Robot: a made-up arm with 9 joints. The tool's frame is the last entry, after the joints. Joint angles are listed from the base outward.
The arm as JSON. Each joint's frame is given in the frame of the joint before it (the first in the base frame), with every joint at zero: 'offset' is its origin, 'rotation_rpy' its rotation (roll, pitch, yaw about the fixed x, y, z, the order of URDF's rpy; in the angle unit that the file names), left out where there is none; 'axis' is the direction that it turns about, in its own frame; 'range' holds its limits. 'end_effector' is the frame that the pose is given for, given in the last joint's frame.
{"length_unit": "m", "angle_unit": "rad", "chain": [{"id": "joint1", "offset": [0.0, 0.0, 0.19], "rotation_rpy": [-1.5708, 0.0, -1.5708], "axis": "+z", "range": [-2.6, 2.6]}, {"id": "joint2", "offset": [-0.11, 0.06, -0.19], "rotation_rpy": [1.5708, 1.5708, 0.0], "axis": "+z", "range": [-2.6, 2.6]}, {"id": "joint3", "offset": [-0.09, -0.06, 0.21], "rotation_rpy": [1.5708, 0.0, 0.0], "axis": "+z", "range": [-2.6, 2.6]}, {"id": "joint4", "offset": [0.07, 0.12, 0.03], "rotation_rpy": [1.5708, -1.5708, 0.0], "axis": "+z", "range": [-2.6, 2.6]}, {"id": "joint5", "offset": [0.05, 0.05, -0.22], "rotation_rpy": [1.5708, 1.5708, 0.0], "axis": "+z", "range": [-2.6, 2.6]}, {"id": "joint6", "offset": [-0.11, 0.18, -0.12], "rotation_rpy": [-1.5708, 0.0, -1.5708], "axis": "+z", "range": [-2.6, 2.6]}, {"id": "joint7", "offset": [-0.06, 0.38, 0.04], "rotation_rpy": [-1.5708, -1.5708, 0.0], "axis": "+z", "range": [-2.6, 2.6]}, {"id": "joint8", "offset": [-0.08, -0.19, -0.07], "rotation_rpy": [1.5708, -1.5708, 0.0], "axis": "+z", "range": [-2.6, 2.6]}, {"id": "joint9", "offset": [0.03, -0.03, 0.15], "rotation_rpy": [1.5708, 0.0, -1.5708], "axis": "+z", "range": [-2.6, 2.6]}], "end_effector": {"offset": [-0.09, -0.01, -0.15], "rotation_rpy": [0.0, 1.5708, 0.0]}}
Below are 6 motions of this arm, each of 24 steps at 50 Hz.
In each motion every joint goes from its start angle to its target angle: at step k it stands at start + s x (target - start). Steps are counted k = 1, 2, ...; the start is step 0. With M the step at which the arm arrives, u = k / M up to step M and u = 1 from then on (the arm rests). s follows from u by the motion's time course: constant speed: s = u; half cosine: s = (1 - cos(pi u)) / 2; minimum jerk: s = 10 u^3 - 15 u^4 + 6 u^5.
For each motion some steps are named. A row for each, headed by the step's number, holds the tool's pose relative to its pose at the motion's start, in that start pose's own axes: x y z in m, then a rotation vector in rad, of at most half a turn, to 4 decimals.
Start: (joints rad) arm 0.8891 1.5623 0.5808 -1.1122 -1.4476 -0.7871 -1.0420 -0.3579 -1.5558
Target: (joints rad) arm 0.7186 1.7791 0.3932 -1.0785 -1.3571 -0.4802 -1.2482 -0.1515 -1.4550
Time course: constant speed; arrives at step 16
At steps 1, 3, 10, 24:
1: -0.0024 -0.0110 -0.0074 -0.0291 0.0161 -0.0003
3: -0.0081 -0.0333 -0.0214 -0.0875 0.0485 -0.0002
10: -0.0388 -0.1128 -0.0623 -0.2939 0.1634 0.0100
24: -0.0760 -0.1793 -0.0864 -0.4707 0.2614 0.0346

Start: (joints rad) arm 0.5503 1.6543 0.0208 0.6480 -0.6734 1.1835 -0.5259 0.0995 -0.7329
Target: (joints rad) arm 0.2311 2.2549 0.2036 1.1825 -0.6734 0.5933 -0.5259 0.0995 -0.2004
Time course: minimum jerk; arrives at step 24
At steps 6, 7, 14, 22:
6: 0.0212 -0.0562 -0.0244 -0.0292 0.0294 -0.0862
7: 0.0291 -0.0831 -0.0374 -0.0444 0.0457 -0.1261
14: 0.0288 -0.3603 -0.2063 -0.2492 0.2885 -0.4953
22: -0.0497 -0.5267 -0.3275 -0.4318 0.5137 -0.6887

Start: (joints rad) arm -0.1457 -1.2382 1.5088 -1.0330 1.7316 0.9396 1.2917 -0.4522 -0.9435
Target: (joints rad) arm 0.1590 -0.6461 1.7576 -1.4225 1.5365 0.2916 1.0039 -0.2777 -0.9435
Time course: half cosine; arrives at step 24
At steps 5, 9, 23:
5: -0.0115 0.0201 -0.0364 -0.0230 0.0711 0.0499
9: -0.0434 0.0641 -0.1064 -0.0504 0.2046 0.1512
23: -0.2206 0.2458 -0.2854 0.0170 0.5563 0.4522

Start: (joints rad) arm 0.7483 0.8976 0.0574 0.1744 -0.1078 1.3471 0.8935 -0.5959 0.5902
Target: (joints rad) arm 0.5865 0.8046 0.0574 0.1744 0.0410 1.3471 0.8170 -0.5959 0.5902
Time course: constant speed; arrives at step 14
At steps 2, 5, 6, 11, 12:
2: 0.0087 -0.0224 -0.0349 -0.0277 0.0280 -0.0180
5: 0.0185 -0.0569 -0.0873 -0.0691 0.0712 -0.0441
6: 0.0210 -0.0686 -0.1047 -0.0827 0.0858 -0.0525
11: 0.0268 -0.1287 -0.1909 -0.1505 0.1615 -0.0925
12: 0.0267 -0.1410 -0.2080 -0.1639 0.1771 -0.1000

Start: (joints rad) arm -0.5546 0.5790 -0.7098 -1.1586 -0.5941 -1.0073 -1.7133 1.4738 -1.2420
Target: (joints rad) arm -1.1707 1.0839 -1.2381 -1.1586 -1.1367 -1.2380 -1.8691 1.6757 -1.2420
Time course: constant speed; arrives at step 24
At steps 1, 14, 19, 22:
1: -0.0022 -0.0110 -0.0163 -0.0195 -0.0133 0.0061
14: 0.0319 -0.1857 -0.1930 -0.3040 -0.1810 0.0921
19: 0.0720 -0.2615 -0.2350 -0.4265 -0.2445 0.1271
22: 0.1014 -0.3068 -0.2517 -0.5028 -0.2825 0.1484

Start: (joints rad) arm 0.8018 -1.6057 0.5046 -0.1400 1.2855 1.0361 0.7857 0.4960 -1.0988
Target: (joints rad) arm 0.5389 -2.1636 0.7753 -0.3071 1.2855 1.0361 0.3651 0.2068 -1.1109
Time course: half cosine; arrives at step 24
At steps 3, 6, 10, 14, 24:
3: 0.0000 0.0010 0.0047 -0.0001 -0.0086 0.0144
6: -0.0009 0.0042 0.0177 -0.0008 -0.0332 0.0573
10: -0.0066 0.0117 0.0433 -0.0053 -0.0855 0.1555
14: -0.0193 0.0214 0.0711 -0.0153 -0.1505 0.2841
24: -0.0477 0.0360 0.1083 -0.0389 -0.2581 0.4943

